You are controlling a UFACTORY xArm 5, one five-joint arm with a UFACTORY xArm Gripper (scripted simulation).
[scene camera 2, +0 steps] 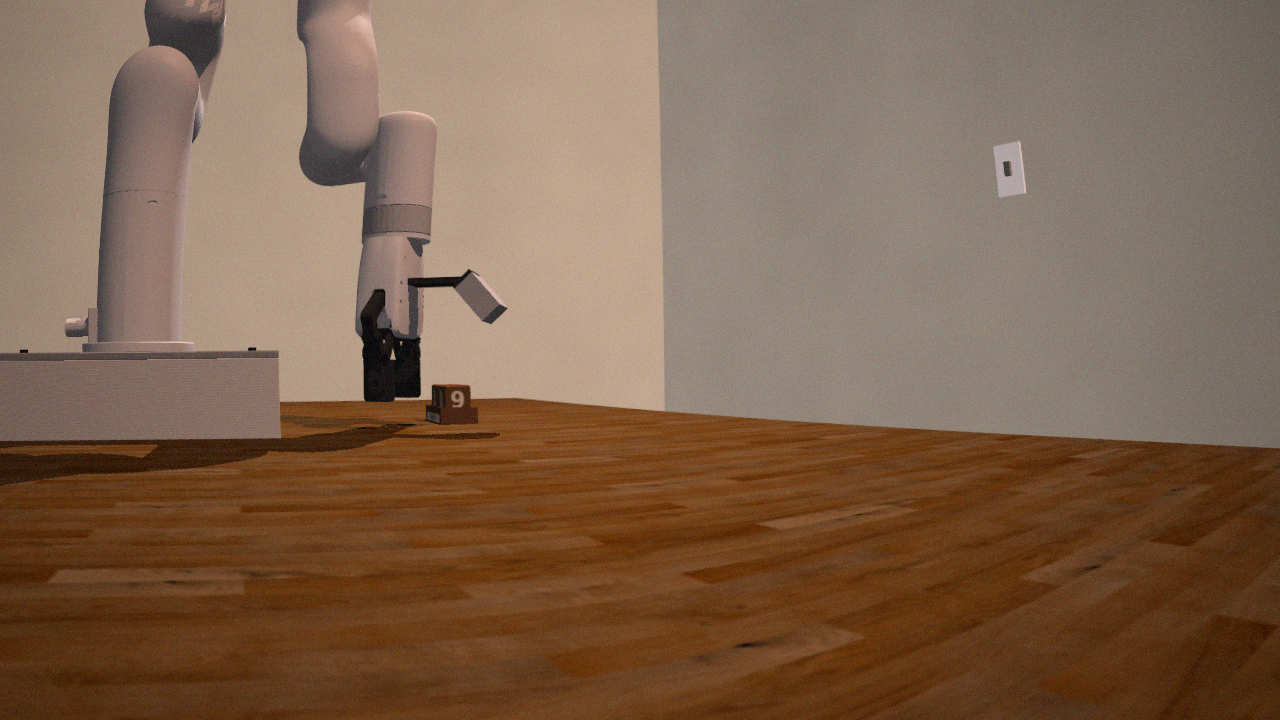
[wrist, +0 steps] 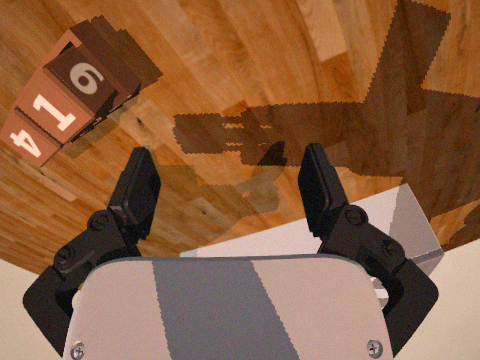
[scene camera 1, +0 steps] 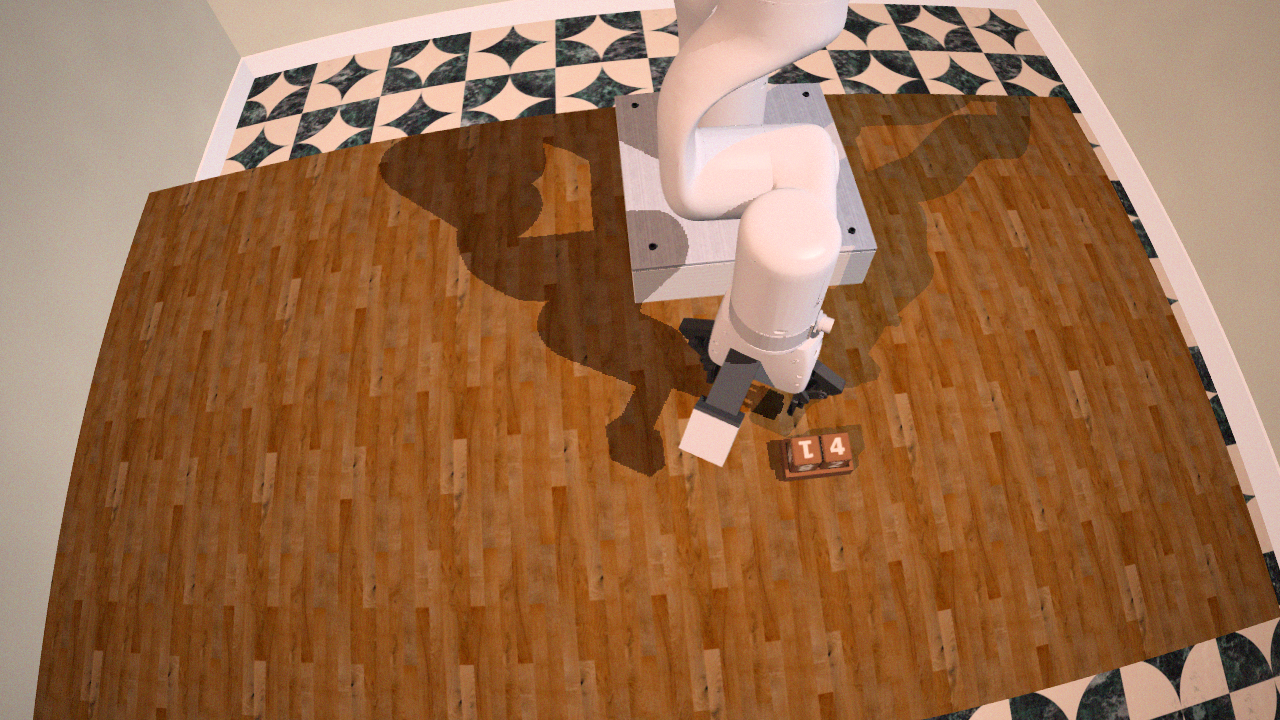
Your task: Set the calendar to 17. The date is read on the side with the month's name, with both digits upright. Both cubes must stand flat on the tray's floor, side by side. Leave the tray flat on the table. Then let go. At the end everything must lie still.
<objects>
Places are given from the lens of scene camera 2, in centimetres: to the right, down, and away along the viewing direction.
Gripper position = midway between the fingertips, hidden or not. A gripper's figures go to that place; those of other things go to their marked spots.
my gripper (scene camera 2: 393,399): -25, 4, 79
brown tray (scene camera 2: 449,415): -20, 6, 84
</objects>
